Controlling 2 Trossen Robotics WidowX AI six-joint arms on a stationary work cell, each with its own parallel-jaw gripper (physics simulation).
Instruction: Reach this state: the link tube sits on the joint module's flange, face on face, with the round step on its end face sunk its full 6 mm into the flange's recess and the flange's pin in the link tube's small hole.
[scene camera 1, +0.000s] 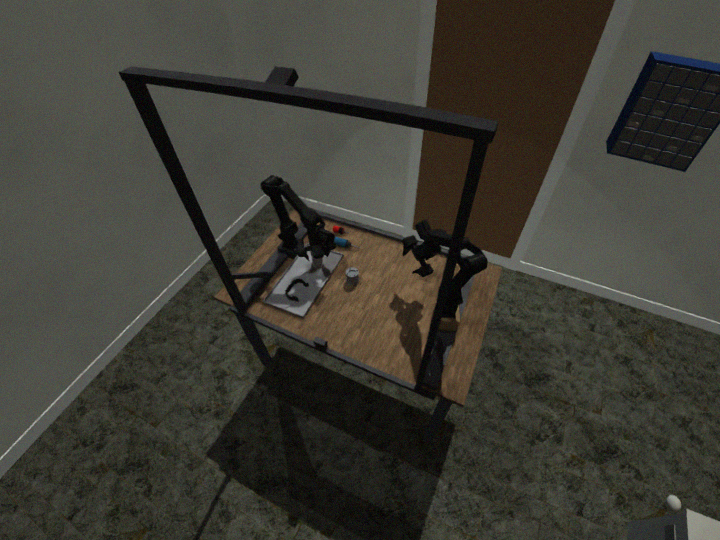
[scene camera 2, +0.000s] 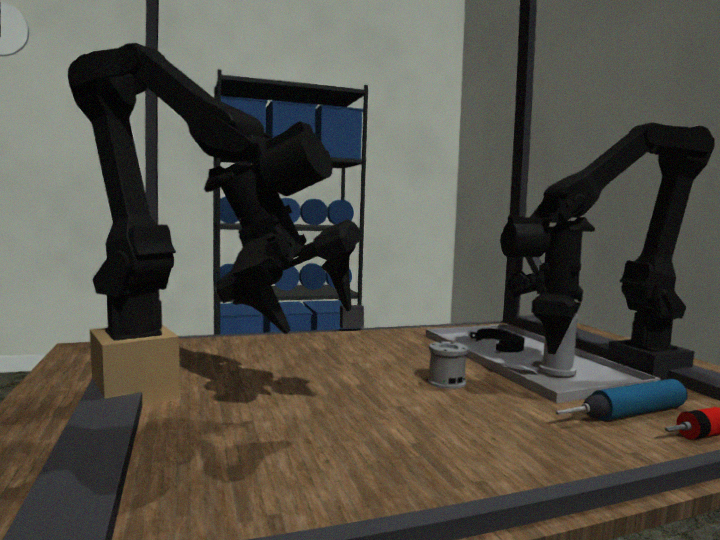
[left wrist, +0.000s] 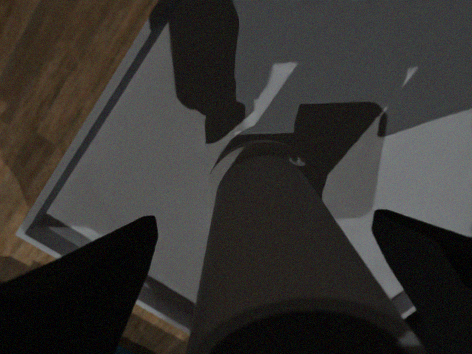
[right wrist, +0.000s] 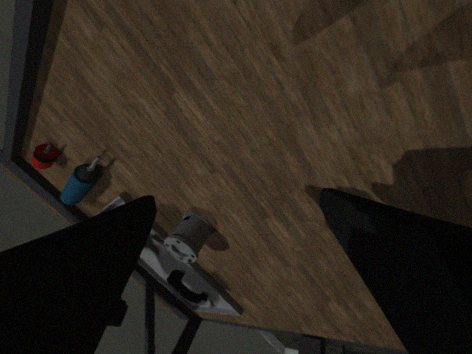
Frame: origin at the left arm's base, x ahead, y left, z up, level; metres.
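Seen in the pictures: left gripper, fingertip midpoint: (scene camera 1: 318, 258) (scene camera 2: 555, 347) (left wrist: 263, 222); right gripper, fingertip midpoint: (scene camera 1: 408, 263) (scene camera 2: 317, 321) (right wrist: 238, 199); left arm's base, link origin: (scene camera 1: 290, 244) (scene camera 2: 650, 346); right arm's base, link origin: (scene camera 1: 447, 311) (scene camera 2: 133, 332).
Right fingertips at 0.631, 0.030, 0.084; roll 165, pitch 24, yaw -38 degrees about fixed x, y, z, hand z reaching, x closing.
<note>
Offsets run from my right fingertips to a thing's top centre, as dx, dy, dz. "spot": to the spot under its first point.
The light grey link tube {-0.449, -0.065, -0.022} (scene camera 1: 316, 263) (scene camera 2: 565, 354) (left wrist: 270, 230) stands upright on the tray {-0.465, -0.169, -0.117} (scene camera 1: 276, 295) (scene camera 2: 551, 395) (left wrist: 125, 200), its wider rim down. My left gripper (scene camera 1: 318, 254) (left wrist: 263, 222) is open and low over the tube, pointing down, its fingers apart on either side of it; the tube's top is hidden in shadow at the bottom of the left wrist view. The joint module {-0.244, -0.090, -0.069} (scene camera 1: 352, 277) (scene camera 2: 447, 367) (right wrist: 195, 232), a short grey cylinder, stands on the wood beside the tray, flange up. The recess and pin are too small to tell. My right gripper (scene camera 2: 317, 319) (right wrist: 238, 199) is open and empty, high over the table.
A black curved part {spot: -0.497, -0.257, -0.127} (scene camera 1: 290, 288) (scene camera 2: 501, 338) (right wrist: 182, 287) lies in the tray. A blue tool {spot: -0.396, +0.100, -0.095} (scene camera 1: 341, 241) (scene camera 2: 639, 399) (right wrist: 77, 186) and a red tool {-0.444, +0.195, -0.099} (scene camera 1: 337, 229) (scene camera 2: 701, 422) (right wrist: 45, 156) lie near the tray, along the table's edge.
</note>
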